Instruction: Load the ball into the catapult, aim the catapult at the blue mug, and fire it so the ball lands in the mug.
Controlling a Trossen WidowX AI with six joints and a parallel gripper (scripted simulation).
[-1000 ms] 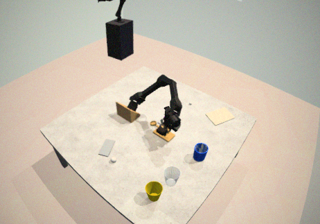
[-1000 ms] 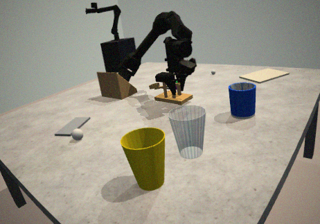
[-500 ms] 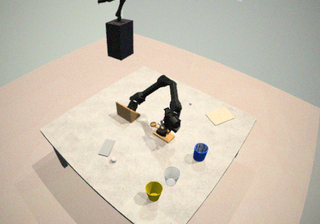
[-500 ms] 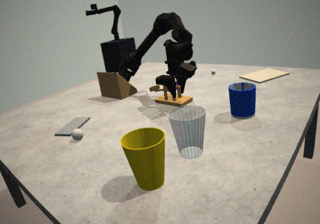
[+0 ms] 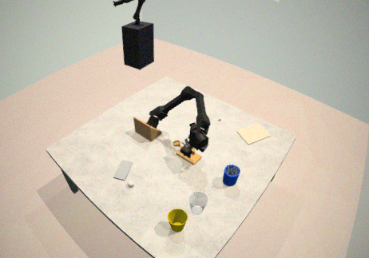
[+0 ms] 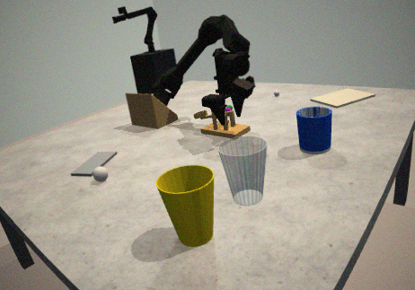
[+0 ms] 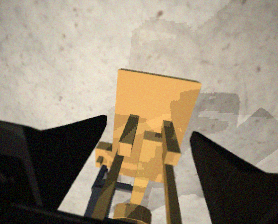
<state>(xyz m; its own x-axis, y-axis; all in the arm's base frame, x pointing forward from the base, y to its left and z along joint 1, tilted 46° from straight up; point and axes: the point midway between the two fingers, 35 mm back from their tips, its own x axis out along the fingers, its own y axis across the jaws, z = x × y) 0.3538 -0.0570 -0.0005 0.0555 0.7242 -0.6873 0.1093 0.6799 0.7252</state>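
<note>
The purple ball lies 11 cm behind my gripper tip, 16 cm to the left of it and 3 cm below it. Also, from my gripper tip: blue mug 28 cm ahead, 4 cm to the right, 1 cm below; wooden catapult 6 cm behind, 2 cm to the left, 1 cm above; green ball 14 cm behind, 21 cm to the left, 3 cm below.
</note>
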